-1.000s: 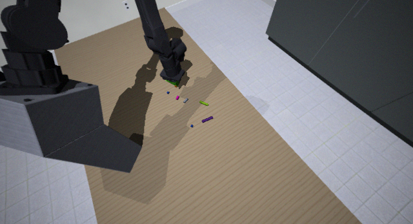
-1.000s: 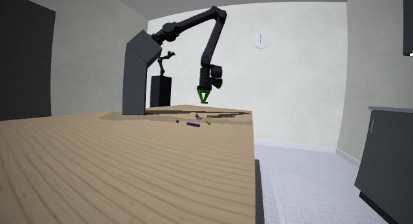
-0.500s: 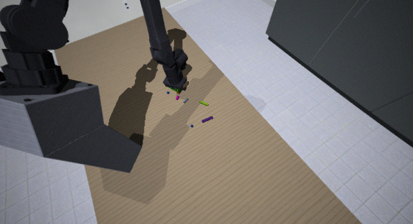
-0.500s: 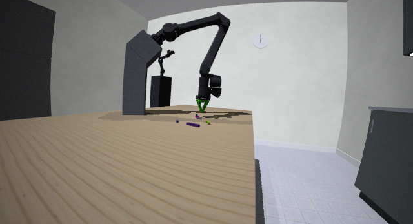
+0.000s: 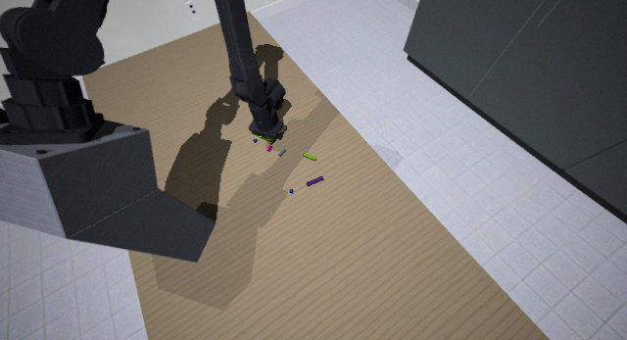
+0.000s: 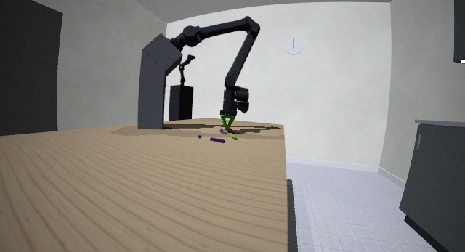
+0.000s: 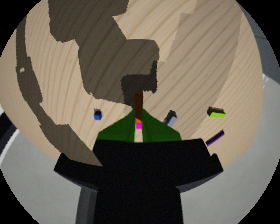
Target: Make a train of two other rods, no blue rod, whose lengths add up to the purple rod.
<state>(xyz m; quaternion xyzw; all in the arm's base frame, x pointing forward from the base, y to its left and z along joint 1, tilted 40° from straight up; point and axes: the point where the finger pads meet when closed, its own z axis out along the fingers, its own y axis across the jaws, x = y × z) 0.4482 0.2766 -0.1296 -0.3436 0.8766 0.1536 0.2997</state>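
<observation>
The orange rod lies 1 cm to the left of my hand and 1 cm below it. Round my hand: magenta rod (2 cm to the right, 2 cm below, 2 cm behind); then lime rod (11 cm to the right, 11 cm ahead, 2 cm below); then grey rod (5 cm to the right, 2 cm below, 2 cm ahead).
</observation>
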